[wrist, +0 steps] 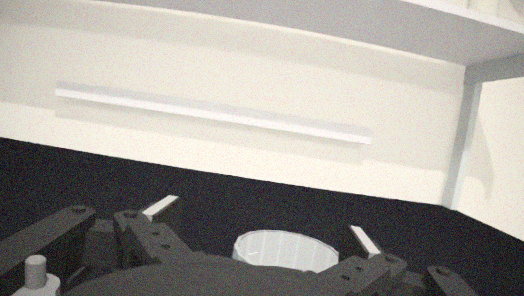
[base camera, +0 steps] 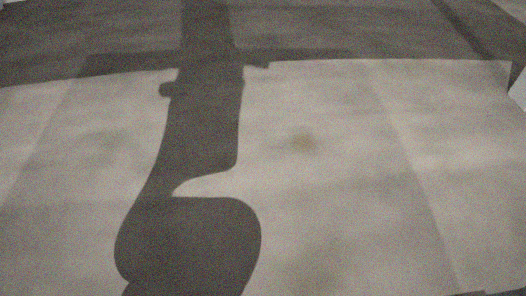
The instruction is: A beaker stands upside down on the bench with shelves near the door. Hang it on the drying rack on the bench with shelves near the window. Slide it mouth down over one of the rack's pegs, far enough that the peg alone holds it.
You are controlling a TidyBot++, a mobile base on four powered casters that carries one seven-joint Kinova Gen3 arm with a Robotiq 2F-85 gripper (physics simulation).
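Frame: origin at the arm's base, x back, y right, z up, level; metres.
Seen in the pictures: gripper, fingertip midpoint: [wrist: 260, 229].
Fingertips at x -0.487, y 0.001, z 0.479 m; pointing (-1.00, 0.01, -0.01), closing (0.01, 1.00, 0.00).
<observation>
A point is followed by its place in that frame.
The clear ribbed beaker [wrist: 286, 249] {x -0.522, y 0.020, z 0.455 m} stands upright on the dark bench top [wrist: 210, 200] {x -0.902, y -0.101, z 0.366 m} in the wrist view, low and a little right of centre. Its round upper end and part of its wall show; its lower part is hidden behind the gripper's body. My gripper [wrist: 260, 229] {x -0.487, y 0.001, z 0.479 m} is open wide and empty, with one pale fingertip to the left of the beaker and the other to its right. How deep the beaker sits between the fingers is hard to tell. The drying rack does not show in either view.
In the wrist view, a shelf [wrist: 300, 30] {x -1.224, y 0.027, z 0.811 m} overhangs the bench, with a grey post [wrist: 461, 145] {x -1.202, y 0.557, z 0.560 m} at the right. A white rail [wrist: 215, 114] {x -1.141, y -0.164, z 0.530 m} runs along the pale wall behind. The base camera shows the floor [base camera: 325, 200] {x -0.321, y 0.095, z -0.396 m} with the arm's shadow, and a white edge [base camera: 519, 90] {x -0.545, y 0.567, z -0.369 m} at the right.
</observation>
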